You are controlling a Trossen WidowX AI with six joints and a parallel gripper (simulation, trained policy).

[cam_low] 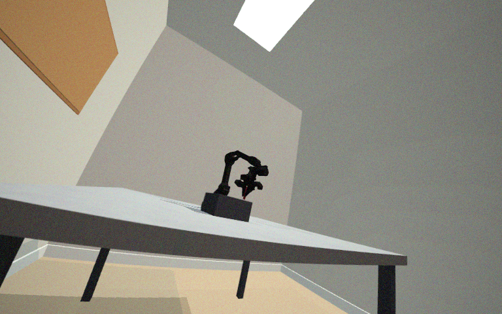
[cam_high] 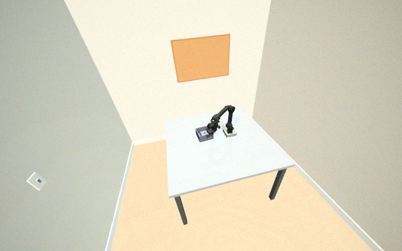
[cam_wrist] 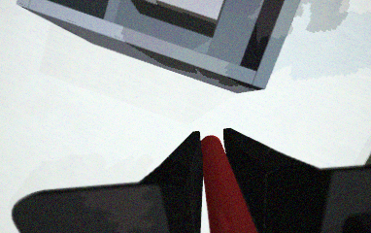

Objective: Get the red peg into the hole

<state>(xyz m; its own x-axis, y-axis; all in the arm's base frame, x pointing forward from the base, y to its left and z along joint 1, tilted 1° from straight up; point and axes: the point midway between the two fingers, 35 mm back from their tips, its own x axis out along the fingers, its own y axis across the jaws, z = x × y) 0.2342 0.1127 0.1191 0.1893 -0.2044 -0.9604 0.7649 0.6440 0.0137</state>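
My gripper tip is now 10 cm short of the light plate, 11 cm to the left of it and 8 cm above it. From my gripper tip the other things lie so: grey box: 10 cm ahead, 11 cm to the right, 10 cm below; then red peg: 1 cm behind, 1 cm to the left, 2 cm above.
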